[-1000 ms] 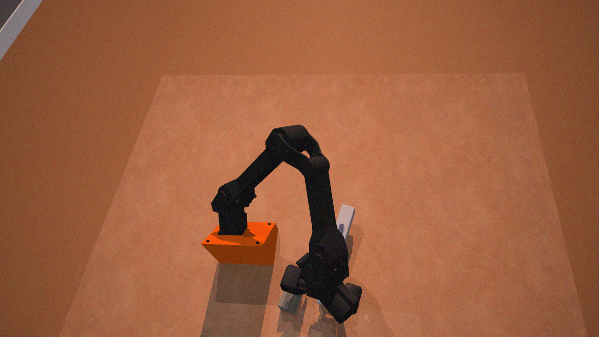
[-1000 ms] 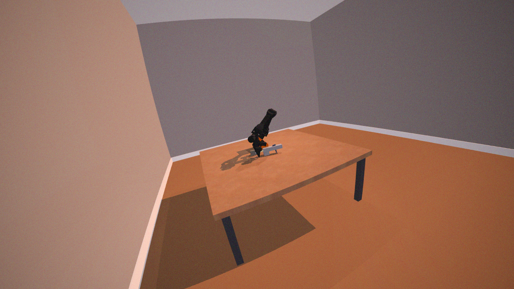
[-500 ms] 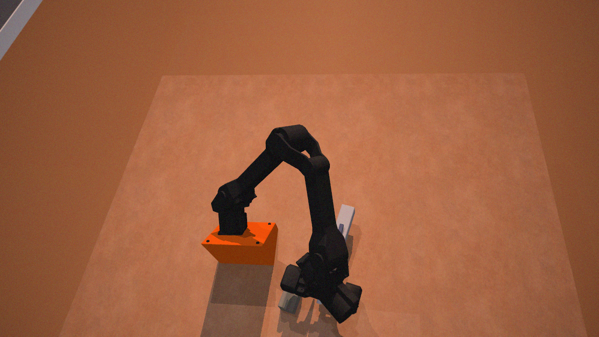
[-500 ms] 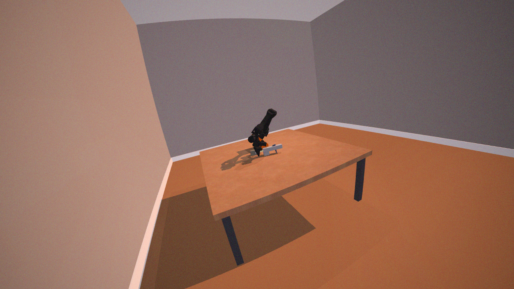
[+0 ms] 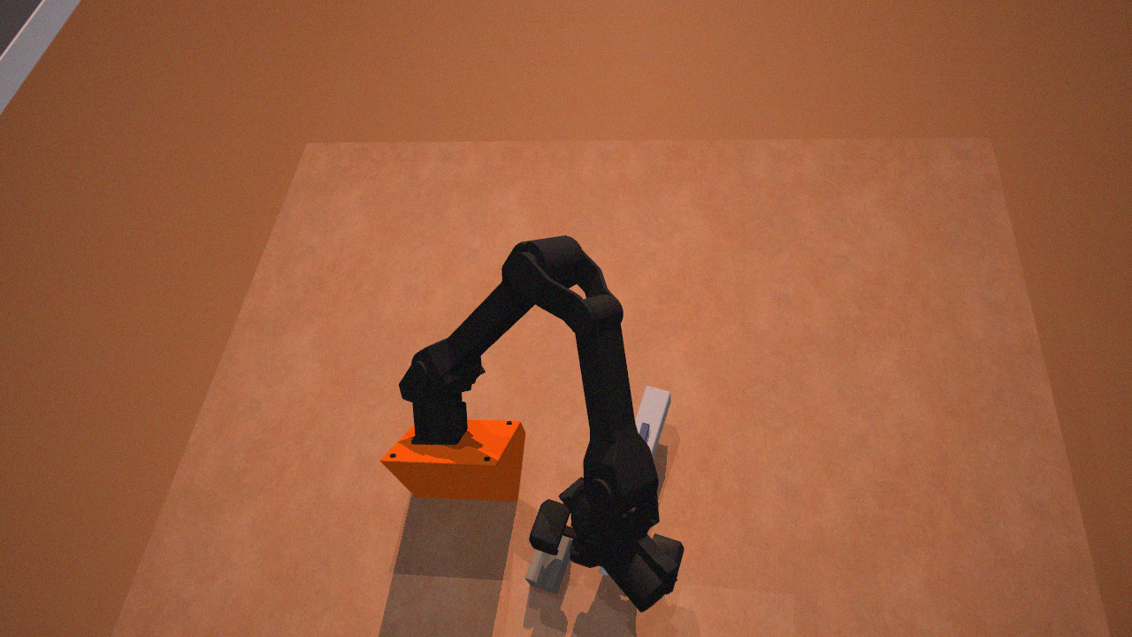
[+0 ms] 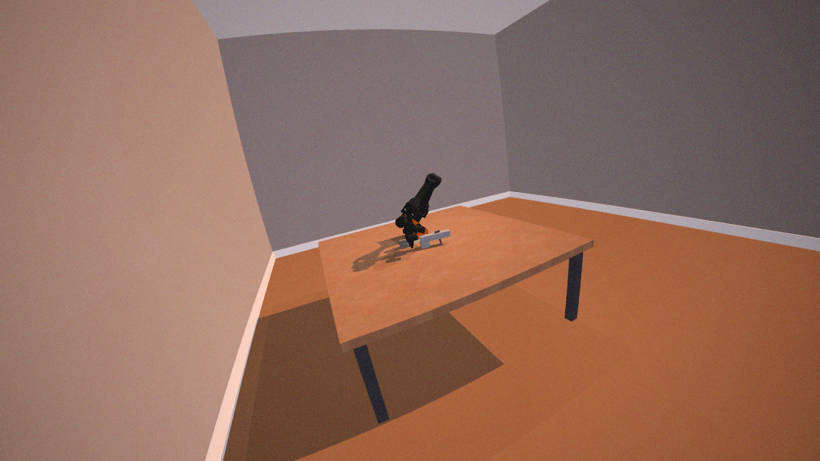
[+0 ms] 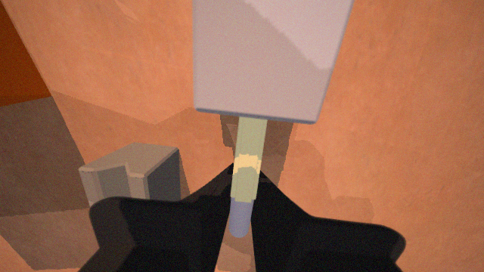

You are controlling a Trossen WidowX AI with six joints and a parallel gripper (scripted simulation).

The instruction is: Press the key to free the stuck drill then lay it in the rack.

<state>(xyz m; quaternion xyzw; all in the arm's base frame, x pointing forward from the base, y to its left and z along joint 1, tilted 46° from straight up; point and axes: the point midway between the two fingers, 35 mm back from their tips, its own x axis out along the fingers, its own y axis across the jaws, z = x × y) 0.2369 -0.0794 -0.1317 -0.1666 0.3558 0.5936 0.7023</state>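
The grooved block is 8 cm behind my gripper tip and 1 cm above it. The rest, counted from my gripper tip: blue-grey key (16 cm to the left, 5 cm ahead, 4 cm above); then pale grey fixture (13 cm to the left, 4 cm ahead, 3 cm above).
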